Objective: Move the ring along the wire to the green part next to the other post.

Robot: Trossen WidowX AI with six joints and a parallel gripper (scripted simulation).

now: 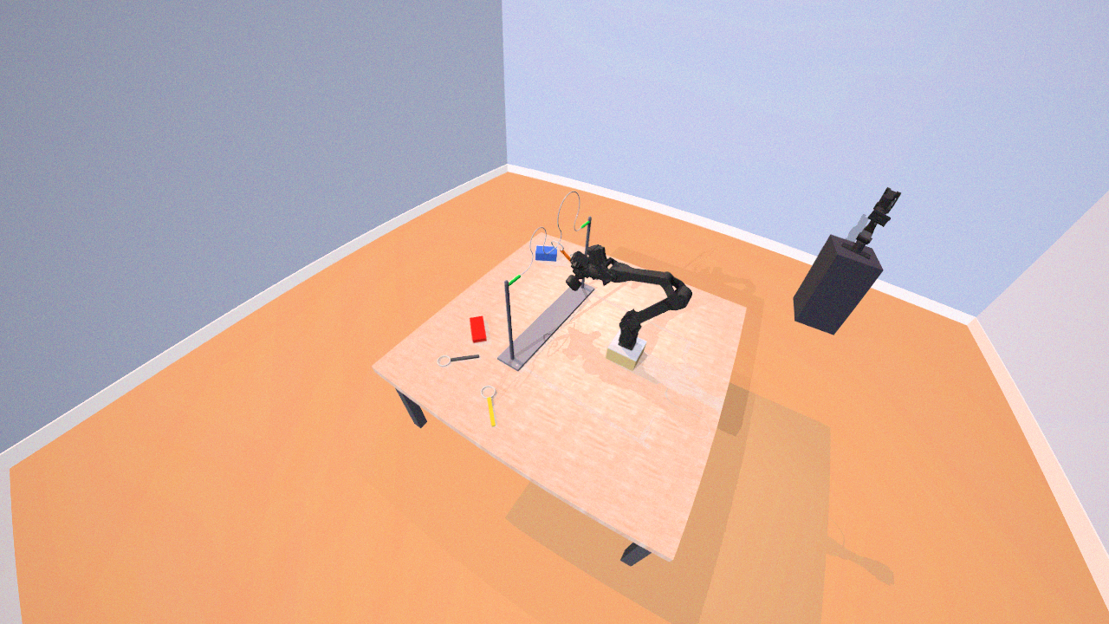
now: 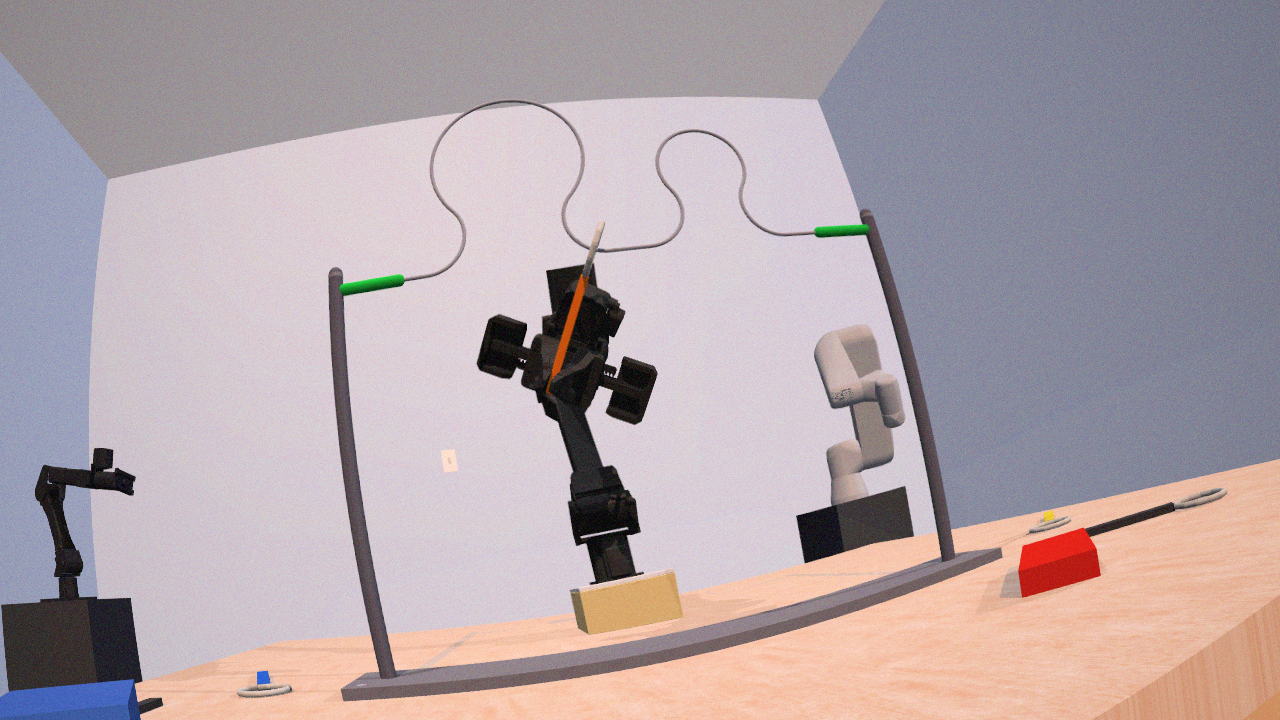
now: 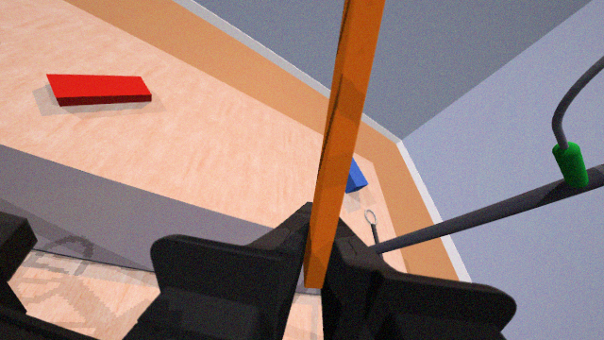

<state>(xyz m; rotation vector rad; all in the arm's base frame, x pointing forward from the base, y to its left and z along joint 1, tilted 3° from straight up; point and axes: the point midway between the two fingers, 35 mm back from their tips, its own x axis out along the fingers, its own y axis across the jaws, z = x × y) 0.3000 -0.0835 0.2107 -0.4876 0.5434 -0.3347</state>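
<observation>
The wire rig lies 80 mm to the left of my gripper tip, 50 mm ahead of it and 20 mm above it. Round my gripper tip: orange-handled ring (80 mm above, 40 mm to the left, 20 mm ahead); then red block (300 mm to the left, 300 mm ahead, 260 mm below); then blue-handled ring (350 mm to the right, 270 mm below, 60 mm behind).
</observation>
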